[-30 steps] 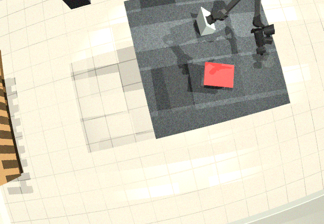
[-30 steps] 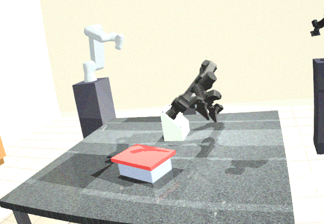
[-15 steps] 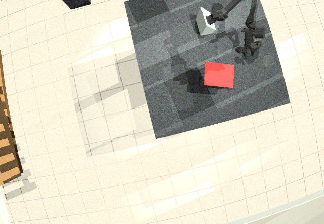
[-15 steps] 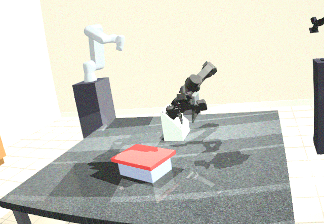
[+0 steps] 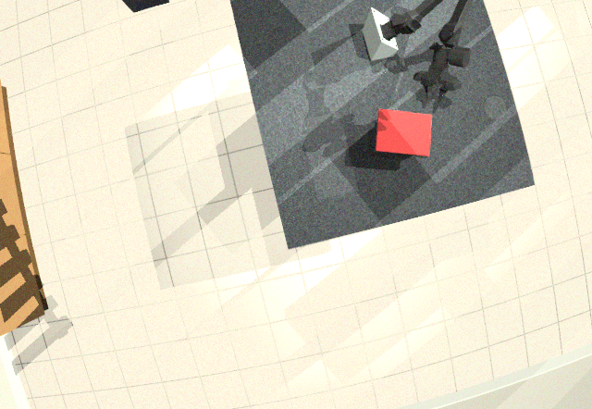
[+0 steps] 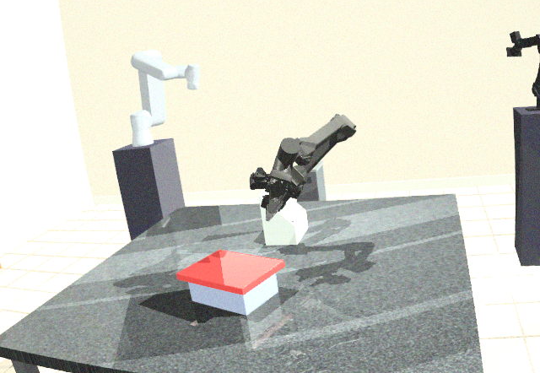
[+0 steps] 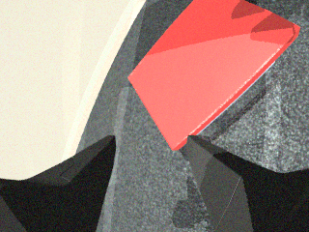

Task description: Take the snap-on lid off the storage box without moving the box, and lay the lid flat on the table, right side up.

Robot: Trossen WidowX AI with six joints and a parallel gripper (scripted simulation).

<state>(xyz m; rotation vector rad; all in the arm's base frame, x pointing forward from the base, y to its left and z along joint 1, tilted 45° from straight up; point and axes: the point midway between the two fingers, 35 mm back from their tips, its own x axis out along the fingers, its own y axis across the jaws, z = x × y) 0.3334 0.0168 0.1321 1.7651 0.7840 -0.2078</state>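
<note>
Now: the red lid 120 mm below my gripper tip, 100 mm to the right of it and 90 mm ahead of it. The rest, counted from my gripper tip: storage box (170 mm below, 100 mm to the right, 90 mm ahead).
</note>
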